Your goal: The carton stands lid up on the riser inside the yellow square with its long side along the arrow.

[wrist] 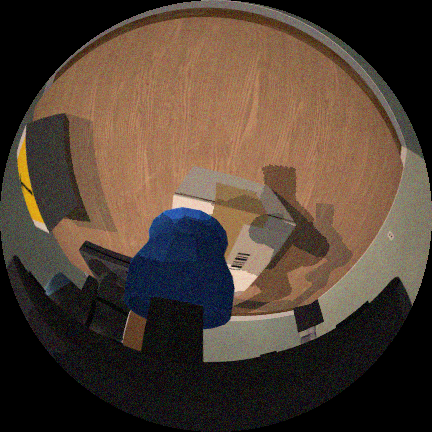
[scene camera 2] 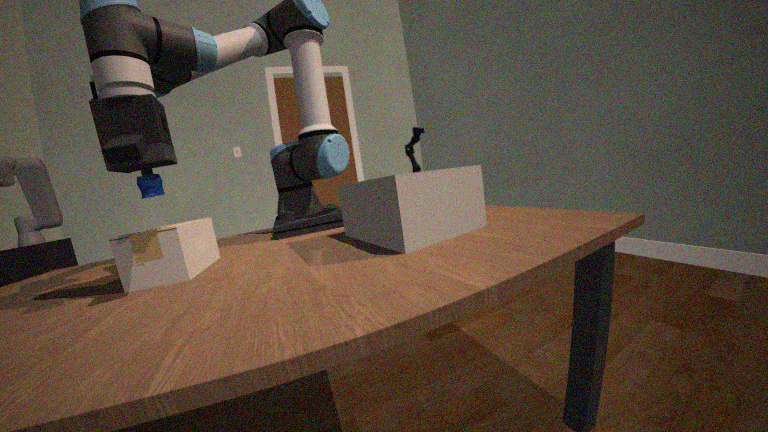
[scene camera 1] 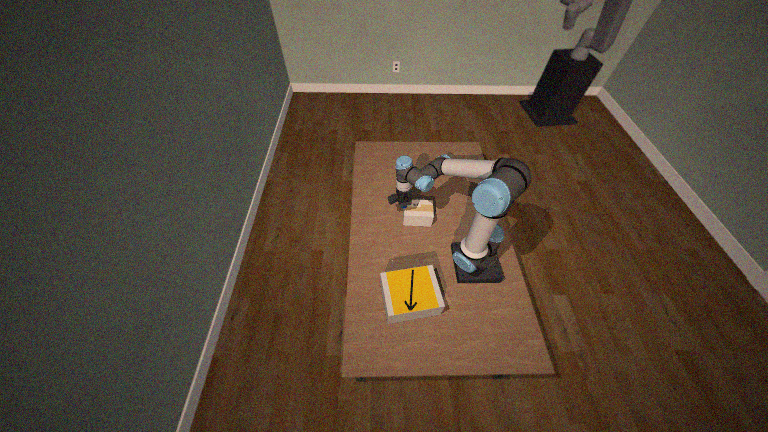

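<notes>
The white carton (scene camera 1: 418, 217) (scene camera 2: 201, 249) (wrist: 260, 252) stands on the table, apart from the riser. Its top shows a tan tape strip and a barcode label in the wrist view. My gripper, a blue suction cup (scene camera 1: 403, 206) (scene camera 2: 151, 196) (wrist: 183, 215), is open and holds nothing. It hangs above the carton with a gap between them and hides part of its top in the wrist view. The pale riser (scene camera 1: 416, 316) (scene camera 2: 440, 206) (wrist: 52, 165) bears the yellow square (scene camera 1: 397, 295) (wrist: 31, 200) with a black arrow (scene camera 1: 412, 287) (wrist: 26, 186). The square's top does not show in scene camera 2.
The arm's dark base (scene camera 1: 479, 272) (scene camera 2: 306, 217) stands on the wooden table (scene camera 1: 370, 349) (scene camera 2: 241, 333) (wrist: 200, 100), beside the riser. A black pedestal (scene camera 1: 566, 80) with a grey arm stands on the floor beyond the table. A small black arm (scene camera 2: 413, 149) shows behind the riser.
</notes>
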